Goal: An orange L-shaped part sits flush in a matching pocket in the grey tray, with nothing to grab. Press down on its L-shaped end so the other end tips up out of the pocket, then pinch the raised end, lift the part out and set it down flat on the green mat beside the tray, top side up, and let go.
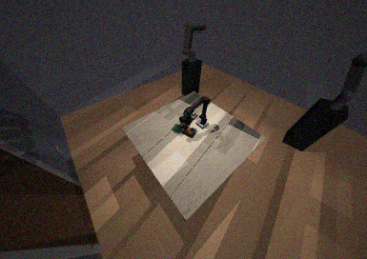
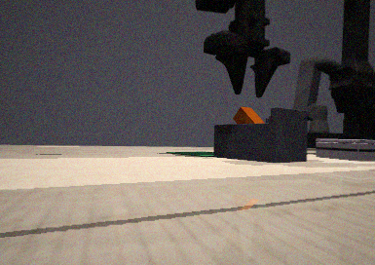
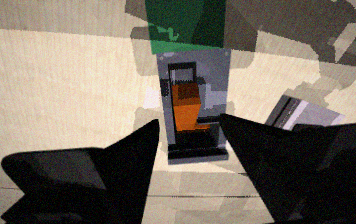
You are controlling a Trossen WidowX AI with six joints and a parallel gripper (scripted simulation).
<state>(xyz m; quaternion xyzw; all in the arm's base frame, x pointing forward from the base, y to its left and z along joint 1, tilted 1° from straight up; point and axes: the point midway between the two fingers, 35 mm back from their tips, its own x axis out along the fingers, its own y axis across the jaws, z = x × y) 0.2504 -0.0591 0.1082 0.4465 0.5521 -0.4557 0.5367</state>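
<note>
My gripper tip is 20 mm past the orange L-shaped part, 30 mm to the right of it and 80 mm above it. From my gripper tip the other things lie so: green mat 10 mm ahead, 140 mm to the right, 130 mm below.
</note>
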